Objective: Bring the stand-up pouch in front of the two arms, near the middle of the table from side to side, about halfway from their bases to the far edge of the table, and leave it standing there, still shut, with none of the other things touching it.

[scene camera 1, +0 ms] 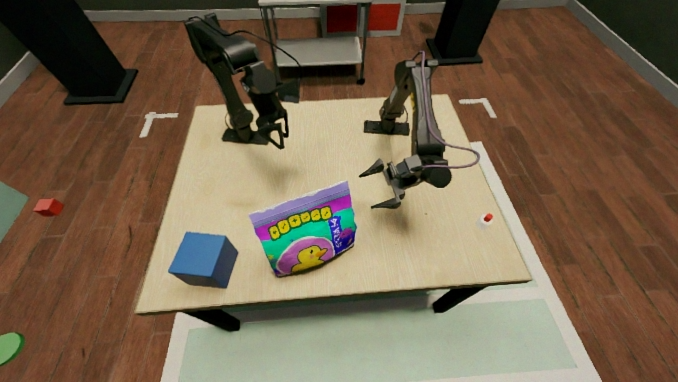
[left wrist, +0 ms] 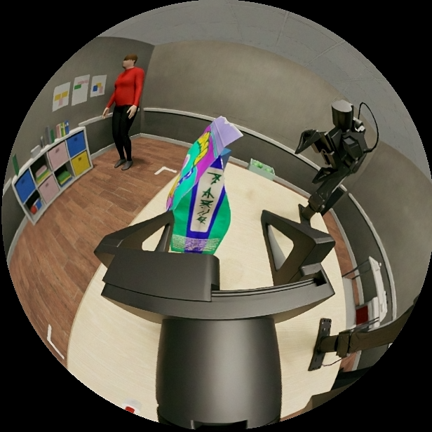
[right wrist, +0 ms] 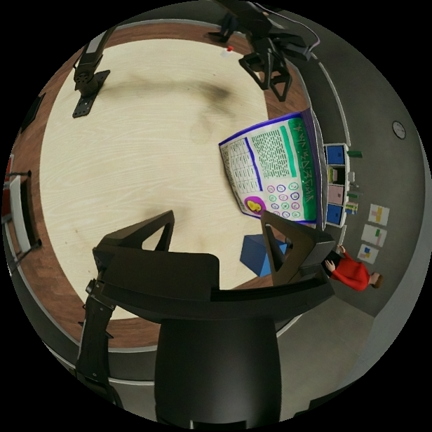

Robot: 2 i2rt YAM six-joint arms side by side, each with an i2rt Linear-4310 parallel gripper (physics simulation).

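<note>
The stand-up pouch [scene camera 1: 305, 230] [left wrist: 202, 200] [right wrist: 272, 175], purple-topped with a yellow duck, stands upright and shut on the table [scene camera 1: 440, 250], left of the middle in scene camera 1 and toward the edge nearest that camera. My left gripper [scene camera 1: 366, 191] [left wrist: 217, 214] is open and empty, above the table to the right of the pouch in scene camera 1, its fingers pointing toward the pouch with a gap between. My right gripper [scene camera 1: 284, 141] [right wrist: 217, 214] is open and empty, high above the table near its own base, apart from the pouch.
A blue box [scene camera 1: 204, 260] [right wrist: 257, 254] stands on the table to the left of the pouch in scene camera 1, apart from it. A small white thing with a red top [scene camera 1: 485, 220] [right wrist: 228, 51] sits near the right edge. A person in red [left wrist: 129, 85] [right wrist: 352, 272] stands beyond the table.
</note>
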